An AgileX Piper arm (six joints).
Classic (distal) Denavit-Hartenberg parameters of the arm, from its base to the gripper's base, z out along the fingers. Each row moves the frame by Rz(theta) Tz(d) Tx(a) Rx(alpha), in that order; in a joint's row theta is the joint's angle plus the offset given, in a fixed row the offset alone. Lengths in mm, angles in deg.
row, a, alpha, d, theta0
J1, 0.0, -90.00, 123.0, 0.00
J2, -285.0, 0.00, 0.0, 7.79
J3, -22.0, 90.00, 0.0, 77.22
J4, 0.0, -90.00, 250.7, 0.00
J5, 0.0, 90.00, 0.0, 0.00
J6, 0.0, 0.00, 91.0, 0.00
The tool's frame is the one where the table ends.
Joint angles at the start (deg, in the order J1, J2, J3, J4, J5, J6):
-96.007, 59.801, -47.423, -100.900, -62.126, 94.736
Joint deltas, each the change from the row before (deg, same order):
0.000, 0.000, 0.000, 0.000, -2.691, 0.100
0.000, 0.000, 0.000, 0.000, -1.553, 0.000
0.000, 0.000, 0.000, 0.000, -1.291, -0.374
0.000, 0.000, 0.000, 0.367, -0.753, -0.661
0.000, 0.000, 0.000, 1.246, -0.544, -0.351
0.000, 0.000, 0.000, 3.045, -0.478, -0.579
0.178, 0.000, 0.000, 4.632, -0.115, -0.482
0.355, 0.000, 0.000, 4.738, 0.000, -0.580
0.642, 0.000, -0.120, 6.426, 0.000, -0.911
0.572, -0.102, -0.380, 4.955, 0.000, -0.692
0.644, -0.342, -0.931, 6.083, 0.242, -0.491
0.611, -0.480, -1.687, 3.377, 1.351, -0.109
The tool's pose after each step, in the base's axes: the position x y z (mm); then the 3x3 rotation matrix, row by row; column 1 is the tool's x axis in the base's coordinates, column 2 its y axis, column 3 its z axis. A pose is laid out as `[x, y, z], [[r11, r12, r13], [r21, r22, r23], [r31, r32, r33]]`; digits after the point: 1 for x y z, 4 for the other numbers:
[61.7, -186.7, 355.6], [[-0.1312, 0.5235, 0.8419], [0.2173, 0.8438, -0.4908], [-0.9673, 0.1185, -0.2244]]
[62.9, -184.5, 355.7], [[-0.1331, 0.5005, 0.8554], [0.2184, 0.8567, -0.4673], [-0.9667, 0.1246, -0.2233]]
[63.9, -182.7, 355.8], [[-0.1379, 0.4803, 0.8662], [0.2136, 0.8684, -0.4475], [-0.9671, 0.1233, -0.2223]]
[64.5, -181.8, 356.4], [[-0.1379, 0.4673, 0.8733], [0.2034, 0.8763, -0.4368], [-0.9693, 0.1174, -0.2159]]
[65.2, -181.3, 358.3], [[-0.1199, 0.4581, 0.8808], [0.1964, 0.8806, -0.4312], [-0.9732, 0.1213, -0.1955]]
[66.1, -181.2, 362.8], [[-0.0723, 0.4491, 0.8905], [0.1830, 0.8837, -0.4308], [-0.9804, 0.1318, -0.1461]]
[67.1, -181.8, 369.6], [[0.0035, 0.4422, 0.8969], [0.1677, 0.8840, -0.4364], [-0.9858, 0.1520, -0.0710]]
[68.1, -182.3, 376.6], [[0.0803, 0.4334, 0.8976], [0.1506, 0.8849, -0.4407], [-0.9853, 0.1706, 0.0058]]
[68.9, -182.6, 386.6], [[0.1825, 0.4182, 0.8899], [0.1243, 0.8880, -0.4428], [-0.9753, 0.1914, 0.1101]]
[69.2, -182.2, 396.0], [[0.2598, 0.4047, 0.8768], [0.0987, 0.8921, -0.4410], [-0.9606, 0.2011, 0.1918]]
[68.4, -180.5, 410.2], [[0.3547, 0.3898, 0.8498], [0.0631, 0.8969, -0.4378], [-0.9328, 0.2089, 0.2936]]
[67.8, -178.6, 424.2], [[0.4058, 0.3933, 0.8250], [0.0258, 0.8974, -0.4405], [-0.9136, 0.2000, 0.3540]]

